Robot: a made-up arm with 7 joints.
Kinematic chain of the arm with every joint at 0, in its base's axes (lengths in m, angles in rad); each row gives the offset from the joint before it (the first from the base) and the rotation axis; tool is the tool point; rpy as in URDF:
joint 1: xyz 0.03 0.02 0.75 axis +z
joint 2: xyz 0 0.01 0.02 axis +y
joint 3: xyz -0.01 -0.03 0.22 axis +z
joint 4: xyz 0.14 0.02 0 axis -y
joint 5: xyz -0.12 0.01 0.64 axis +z
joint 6: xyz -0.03 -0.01 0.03 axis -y
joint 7: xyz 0.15 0.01 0 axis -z
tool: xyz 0.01 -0.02 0 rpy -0.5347 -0.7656 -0.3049
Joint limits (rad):
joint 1: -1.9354..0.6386
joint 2: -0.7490..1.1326
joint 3: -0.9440..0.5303
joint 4: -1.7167..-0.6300
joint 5: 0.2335..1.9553
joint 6: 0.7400..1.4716
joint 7: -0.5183..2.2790
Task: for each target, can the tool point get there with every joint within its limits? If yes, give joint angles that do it. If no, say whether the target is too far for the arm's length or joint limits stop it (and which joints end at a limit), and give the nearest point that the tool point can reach.
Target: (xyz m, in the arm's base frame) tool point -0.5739 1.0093 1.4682
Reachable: no: too far | nearest point -0.3431 0.5274 1.6706 | short by 0.571 m
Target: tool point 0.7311 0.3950 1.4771
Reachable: yes | joints 0.0769 0.1012 0.4005 -0.9253 0.9938 1.1180 -0.1617
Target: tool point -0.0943 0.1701 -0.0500
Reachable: no: joint limits stop it (at a limit: joint 1, joint 2, joint 4, joint 5, joint 6, joint 7) | nearest point 0.2838 0.4994 0.0340 | short by 0.508 m
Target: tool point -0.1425 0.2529 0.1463
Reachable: no: joint limits stop it (at a limit: joint 1, joint 2, joint 4, joint 5, joint 6, joint 7) | nearest point 0.1495 0.6273 0.1014 | short by 0.477 m
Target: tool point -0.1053 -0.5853 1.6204
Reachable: yes | joints -0.6193 -0.5686 -0.7222 -1.2246 1.3332 1.3241 0.7507
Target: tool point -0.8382 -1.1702 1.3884
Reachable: no: too far | nearest point -0.5755 -0.8101 1.2013 | short by 0.483 m
